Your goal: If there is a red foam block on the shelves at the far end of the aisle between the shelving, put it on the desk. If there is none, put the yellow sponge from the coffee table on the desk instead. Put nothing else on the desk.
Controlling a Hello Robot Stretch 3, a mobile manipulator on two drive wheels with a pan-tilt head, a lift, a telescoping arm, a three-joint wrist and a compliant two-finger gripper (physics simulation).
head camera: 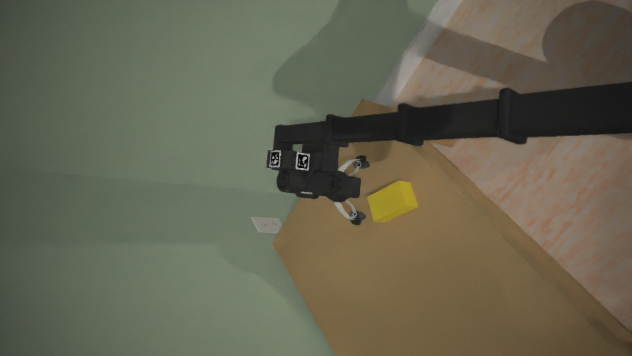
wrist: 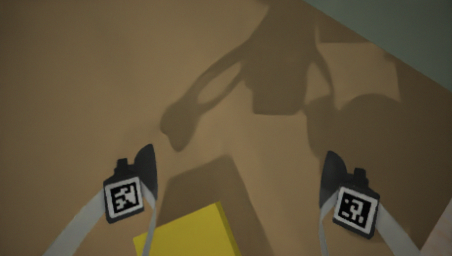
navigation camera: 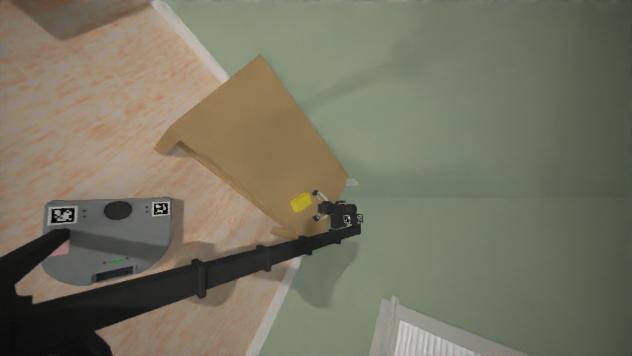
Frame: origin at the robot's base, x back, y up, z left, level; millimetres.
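Seen in the pictures: gripper, fingertip midpoint: (head camera: 361, 190) (wrist: 237, 166) (navigation camera: 314, 205); robot's base, link origin: (navigation camera: 118, 209).
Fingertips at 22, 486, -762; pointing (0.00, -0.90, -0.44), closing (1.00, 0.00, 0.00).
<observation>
Offsets run from my fingertips to a thing's top centre, as dx, dy, dz. Level surfaces: height alone.
The yellow sponge {-22, +9, +85} (head camera: 392, 202) (navigation camera: 301, 202) (wrist: 190, 235) lies on the brown wooden table {dy -36} (head camera: 425, 280) (navigation camera: 250, 120) (wrist: 60, 100), near one end of its top. My gripper (head camera: 360, 189) (navigation camera: 316, 205) (wrist: 237, 166) is open and empty, over the same end of the table. In the head and navigation views the sponge lies just beyond the fingertips. In the wrist view it shows at the bottom edge, nearer the left finger, whose strip overlaps it; its lower part is cut off. No red foam block, shelving or second table shows.
The green wall (head camera: 125, 125) (navigation camera: 475, 125) runs along the table's far side, with a white outlet {-135, -29, -491} (head camera: 268, 225) (navigation camera: 352, 182) near the corner. My extended arm (head camera: 460, 117) (navigation camera: 232, 265) crosses the table's end. My grey base (navigation camera: 90, 255) stands on the floor. A white slatted panel (navigation camera: 430, 342) is at the lower right.
</observation>
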